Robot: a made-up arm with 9 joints. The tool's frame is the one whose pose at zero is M. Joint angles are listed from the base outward.
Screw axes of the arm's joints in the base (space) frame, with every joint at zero. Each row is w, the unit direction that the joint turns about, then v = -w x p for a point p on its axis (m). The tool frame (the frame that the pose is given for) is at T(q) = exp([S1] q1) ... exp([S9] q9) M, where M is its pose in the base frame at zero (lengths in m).
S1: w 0 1 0 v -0.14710 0.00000 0.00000
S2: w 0 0 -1 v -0.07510 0.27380 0.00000
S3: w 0 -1 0 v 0.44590 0.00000 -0.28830
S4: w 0 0 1 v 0.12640 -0.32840 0.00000
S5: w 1 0 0 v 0.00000 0.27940 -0.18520
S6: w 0 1 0 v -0.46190 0.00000 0.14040
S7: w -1 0 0 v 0.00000 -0.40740 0.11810
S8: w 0 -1 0 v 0.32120 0.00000 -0.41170
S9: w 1 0 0 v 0.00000 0.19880 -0.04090
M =
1 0 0 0.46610
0 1 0 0.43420
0 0 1 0.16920
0 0 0 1
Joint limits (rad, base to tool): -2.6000..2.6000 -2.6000..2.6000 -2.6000..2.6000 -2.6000..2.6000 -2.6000..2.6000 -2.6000..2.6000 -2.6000..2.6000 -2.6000..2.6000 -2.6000..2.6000
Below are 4 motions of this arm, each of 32 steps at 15 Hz.
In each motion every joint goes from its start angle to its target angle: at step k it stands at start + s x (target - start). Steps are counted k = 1, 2, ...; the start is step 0. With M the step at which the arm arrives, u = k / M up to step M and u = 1 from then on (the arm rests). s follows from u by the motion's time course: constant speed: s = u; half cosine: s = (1 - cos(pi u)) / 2; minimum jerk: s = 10 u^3 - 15 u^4 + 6 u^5.
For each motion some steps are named. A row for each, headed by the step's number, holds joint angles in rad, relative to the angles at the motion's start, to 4 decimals.
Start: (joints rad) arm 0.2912 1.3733 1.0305 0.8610 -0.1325 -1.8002 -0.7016 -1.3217 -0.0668
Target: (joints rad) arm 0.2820 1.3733 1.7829 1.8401 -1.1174 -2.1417 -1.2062 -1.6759 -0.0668
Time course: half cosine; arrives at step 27
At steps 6, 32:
6: -0.0011 0.0000 0.0880 0.1145 -0.1152 -0.0399 -0.0590 -0.0414 0.0000
32: -0.0092 0.0000 0.7524 0.9791 -0.9849 -0.3415 -0.5046 -0.3542 0.0000

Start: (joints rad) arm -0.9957 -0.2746 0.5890 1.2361 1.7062 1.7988 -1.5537 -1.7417 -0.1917
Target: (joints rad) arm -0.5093 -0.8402 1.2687 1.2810 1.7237 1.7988 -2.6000 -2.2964 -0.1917
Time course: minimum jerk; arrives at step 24
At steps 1, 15, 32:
1: 0.0003 -0.0004 0.0005 0.0000 0.0000 0.0000 -0.0007 -0.0004 0.0000
15: 0.3525 -0.4099 0.4926 0.0325 0.0127 0.0000 -0.7584 -0.4020 0.0000
32: 0.4864 -0.5656 0.6797 0.0449 0.0175 0.0000 -1.0463 -0.5547 0.0000

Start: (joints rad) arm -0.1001 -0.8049 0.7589 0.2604 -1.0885 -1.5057 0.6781 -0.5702 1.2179
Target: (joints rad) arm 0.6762 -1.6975 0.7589 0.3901 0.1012 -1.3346 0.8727 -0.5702 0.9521
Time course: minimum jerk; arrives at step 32
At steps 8, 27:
8: 0.0804 -0.0924 0.0000 0.0134 0.1232 0.0177 0.0201 0.0000 -0.0275
27: 0.7532 -0.8660 0.0000 0.1258 1.1543 0.1660 0.1888 0.0000 -0.2579

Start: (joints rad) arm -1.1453 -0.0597 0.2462 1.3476 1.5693 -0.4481 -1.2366 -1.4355 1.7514
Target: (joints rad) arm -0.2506 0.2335 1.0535 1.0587 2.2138 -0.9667 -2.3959 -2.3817 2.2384
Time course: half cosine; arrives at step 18
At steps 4, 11, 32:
4: 0.1047 0.0343 0.0944 -0.0338 0.0754 -0.0607 -0.1356 -0.1107 0.0570
11: 0.6004 0.1967 0.5417 -0.1939 0.4325 -0.3480 -0.7779 -0.6349 0.3268
32: 0.8947 0.2932 0.8073 -0.2889 0.6445 -0.5186 -1.1593 -0.9462 0.4870

